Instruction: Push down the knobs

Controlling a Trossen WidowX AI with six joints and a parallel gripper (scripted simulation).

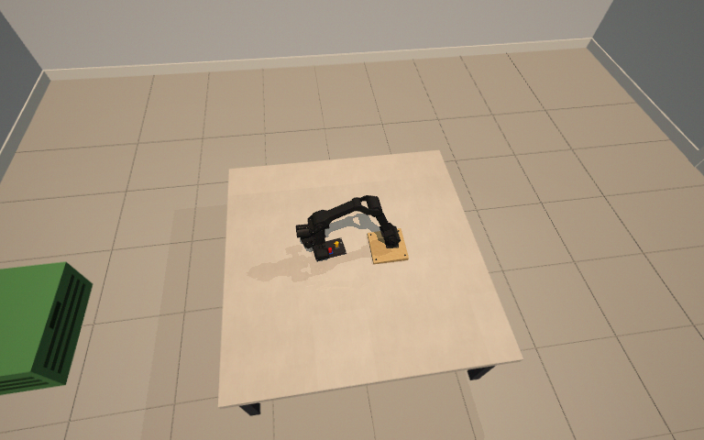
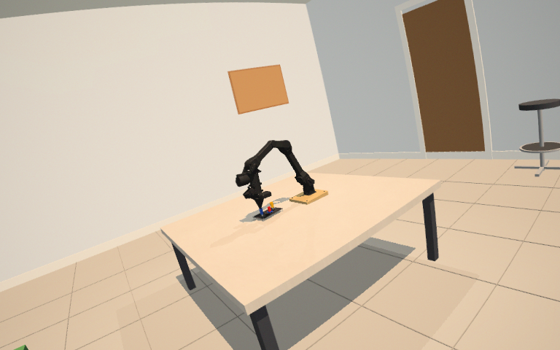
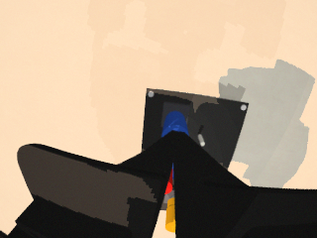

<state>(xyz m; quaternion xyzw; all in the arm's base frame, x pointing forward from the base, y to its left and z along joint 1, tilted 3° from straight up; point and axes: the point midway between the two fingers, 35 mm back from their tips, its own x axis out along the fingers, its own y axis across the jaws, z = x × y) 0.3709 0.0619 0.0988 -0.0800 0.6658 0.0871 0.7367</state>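
Now: gripper tip 2 cm above the blue knob. Also, from my gripper tip: yellow knob (9 cm behind, 4 cm to the right, 2 cm below).
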